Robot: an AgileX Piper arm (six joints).
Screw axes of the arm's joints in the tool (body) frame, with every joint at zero. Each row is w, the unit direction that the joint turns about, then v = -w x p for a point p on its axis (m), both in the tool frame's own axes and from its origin. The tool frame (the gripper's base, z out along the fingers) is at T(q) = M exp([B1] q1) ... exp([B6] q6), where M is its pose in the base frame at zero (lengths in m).
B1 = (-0.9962, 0, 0.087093, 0, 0.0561, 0)
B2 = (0, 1, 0, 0.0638, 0, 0.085)
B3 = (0, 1, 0, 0.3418, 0, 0.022)
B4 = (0, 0, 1, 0, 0, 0)
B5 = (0, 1, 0, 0.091, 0, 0)
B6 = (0, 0, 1, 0, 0, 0)
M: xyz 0.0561 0 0.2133 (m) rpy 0 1.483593 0 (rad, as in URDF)
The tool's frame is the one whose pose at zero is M.
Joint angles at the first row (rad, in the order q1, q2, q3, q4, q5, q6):
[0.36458, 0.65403, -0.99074, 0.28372, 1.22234, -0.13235]
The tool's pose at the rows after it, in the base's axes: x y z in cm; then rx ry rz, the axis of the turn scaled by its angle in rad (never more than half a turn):
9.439 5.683 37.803 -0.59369 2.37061 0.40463
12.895 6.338 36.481 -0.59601 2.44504 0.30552
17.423 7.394 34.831 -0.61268 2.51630 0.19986
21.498 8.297 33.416 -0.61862 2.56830 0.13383
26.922 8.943 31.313 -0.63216 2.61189 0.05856
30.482 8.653 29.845 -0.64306 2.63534 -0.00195
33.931 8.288 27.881 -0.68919 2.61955 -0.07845
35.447 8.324 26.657 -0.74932 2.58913 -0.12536
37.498 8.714 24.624 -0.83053 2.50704 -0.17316
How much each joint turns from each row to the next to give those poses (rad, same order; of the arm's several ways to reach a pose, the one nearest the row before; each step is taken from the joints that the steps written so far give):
[-0.00003, 0.09735, 0.00000, -0.05194, -0.02769, -0.00003]
[0.00007, 0.12344, -0.00209, -0.07136, -0.05098, 0.00007]
[-0.00007, 0.17226, -0.03207, -0.07341, -0.06655, -0.00008]
[-0.01162, 0.15816, -0.05778, -0.04154, -0.04631, -0.00073]
[-0.03400, 0.20280, -0.09834, -0.03874, -0.05550, -0.02536]
[-0.03683, 0.12773, -0.07872, -0.03021, -0.02174, -0.02867]
[-0.02855, 0.12090, -0.06334, -0.04546, -0.06046, -0.04236]
[-0.00431, 0.05528, -0.01884, -0.03080, -0.04970, -0.03516]
[0.00014, 0.07398, -0.00748, -0.03546, -0.12182, -0.04697]

